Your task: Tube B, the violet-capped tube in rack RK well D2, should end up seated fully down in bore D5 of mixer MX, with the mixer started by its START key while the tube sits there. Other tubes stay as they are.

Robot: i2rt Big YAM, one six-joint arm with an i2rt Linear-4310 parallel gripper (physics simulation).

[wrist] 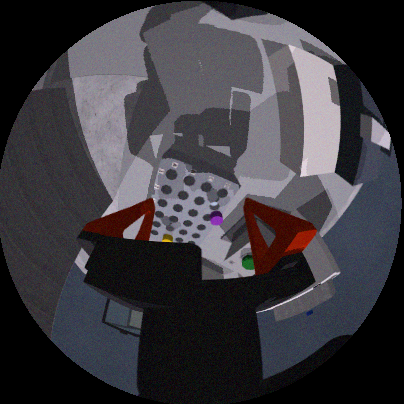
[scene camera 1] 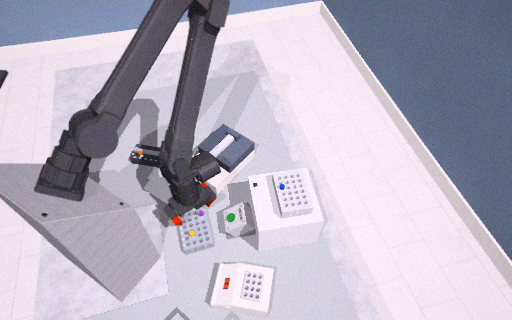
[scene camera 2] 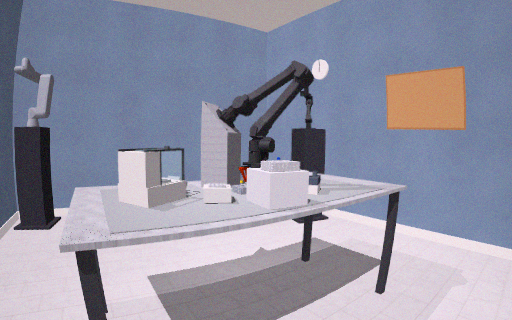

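Where they show: gripper, between the fingertips: (wrist: 198, 202) (scene camera 1: 194, 214); arm's base, origin of its link: (scene camera 1: 60, 185) (scene camera 2: 224, 119).
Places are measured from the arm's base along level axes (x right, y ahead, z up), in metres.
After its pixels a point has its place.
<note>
The violet-capped tube (scene camera 1: 201, 213) {y 0.257, x -0.085, z -0.309 m} (wrist: 216, 218) {y 0.254, x -0.089, z -0.309 m} stands in the grey rack (scene camera 1: 200, 247) {y 0.254, x 0.009, z -0.343 m} (wrist: 199, 175) {y 0.220, x -0.107, z -0.333 m}, near its corner by the gripper. My gripper (scene camera 1: 193, 210) {y 0.234, x -0.087, z -0.320 m} (wrist: 198, 202) {y 0.234, x -0.087, z -0.320 m} is open and empty. Its red fingers are wide apart above the rack, on either side of the violet cap in the wrist view, the cap nearer the right-hand finger. How deep the tube sits cannot be told. The large white box (scene camera 1: 287, 231) {y 0.504, x 0.013, z -0.258 m} (scene camera 2: 277, 190) {y 0.599, x -0.030, z -0.292 m}, apparently the mixer, carries a bored block (scene camera 1: 295, 212) {y 0.525, x -0.015, z -0.204 m} with a blue-capped tube (scene camera 1: 282, 186) {y 0.495, x -0.084, z -0.179 m} (scene camera 2: 278, 159) {y 0.500, x -0.082, z -0.187 m} in it. A small dark square (scene camera 1: 255, 184) {y 0.423, x -0.125, z -0.226 m} is on its top.
A yellow-capped tube (scene camera 1: 192, 233) {y 0.234, x -0.021, z -0.309 m} (wrist: 166, 239) {y 0.230, x -0.027, z -0.309 m} stands in the rack. A small unit with a green round top (scene camera 1: 231, 217) {y 0.348, x -0.056, z -0.292 m} (wrist: 248, 262) {y 0.342, x -0.060, z -0.295 m} lies between rack and box. A dark-lidded device (scene camera 1: 245, 144) {y 0.400, x -0.324, z -0.282 m} is behind. A small white block unit (scene camera 1: 226, 300) {y 0.331, x 0.172, z -0.309 m} and a glass-sided case (scene camera 2: 139, 172) {y 0.449, x 0.459, z -0.233 m} also stand there.
</note>
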